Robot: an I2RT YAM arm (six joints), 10 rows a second.
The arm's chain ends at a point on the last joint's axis. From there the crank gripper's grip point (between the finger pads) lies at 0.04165 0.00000 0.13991 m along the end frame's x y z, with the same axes.
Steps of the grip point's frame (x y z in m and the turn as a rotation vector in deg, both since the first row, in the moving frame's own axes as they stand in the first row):
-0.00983 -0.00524 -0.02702 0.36 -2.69 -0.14
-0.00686 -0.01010 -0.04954 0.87 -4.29 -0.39
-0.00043 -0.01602 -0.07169 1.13 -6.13 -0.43
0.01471 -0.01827 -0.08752 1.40 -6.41 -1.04
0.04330 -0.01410 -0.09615 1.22 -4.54 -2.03
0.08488 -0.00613 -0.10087 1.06 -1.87 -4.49
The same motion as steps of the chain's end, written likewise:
-0.00322 -0.00426 -0.02882 0.36 -2.69 -0.14
0.00373 -0.00771 -0.05225 0.87 -4.29 -0.39
0.01476 -0.01297 -0.07531 1.13 -6.13 -0.43
0.03063 -0.01419 -0.09124 1.40 -6.41 -1.04
0.05458 -0.00981 -0.09896 1.22 -4.54 -2.03
0.08969 -0.00045 -0.10210 1.06 -1.87 -4.49

